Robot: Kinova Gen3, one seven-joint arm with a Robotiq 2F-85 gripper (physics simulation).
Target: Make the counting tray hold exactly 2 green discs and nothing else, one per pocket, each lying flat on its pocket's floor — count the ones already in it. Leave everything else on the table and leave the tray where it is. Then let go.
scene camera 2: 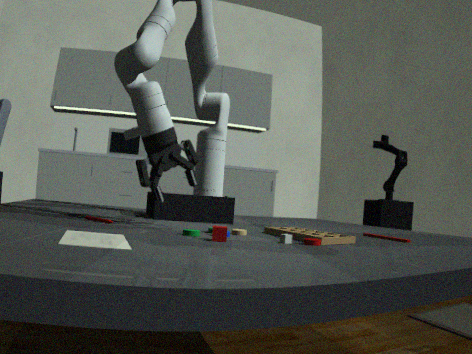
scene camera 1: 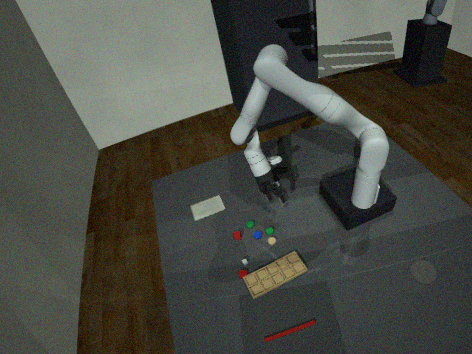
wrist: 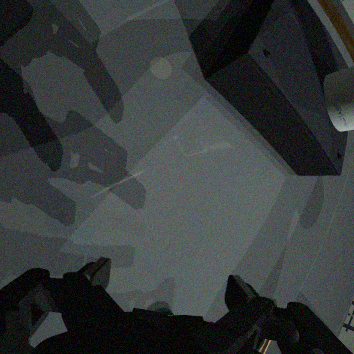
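Two green discs lie on the table: one green disc (scene camera 1: 250, 224) (scene camera 2: 191, 233) near the red cube, the other green disc (scene camera 1: 270, 230) (scene camera 2: 210, 230) near the blue and tan discs and partly hidden in scene camera 2. A green sliver shows at the bottom of the wrist view. The tan counting tray (scene camera 1: 281, 285) (scene camera 2: 340, 240) lies flat; its pockets look bare in scene camera 1. My gripper (scene camera 1: 278, 200) (scene camera 2: 176, 190) (wrist: 168, 280) is open and empty, tilted, above the table between the discs and the robot's base, apart from both green discs.
A blue disc (scene camera 1: 257, 235), tan disc (scene camera 1: 271, 241) and red cube (scene camera 1: 237, 235) lie around the green discs. A white cube (scene camera 1: 244, 261) and red disc (scene camera 1: 242, 274) are by the tray's end. A red bar (scene camera 1: 290, 331), pale sheet (scene camera 1: 208, 207) and dark base (wrist: 260, 110) also show.
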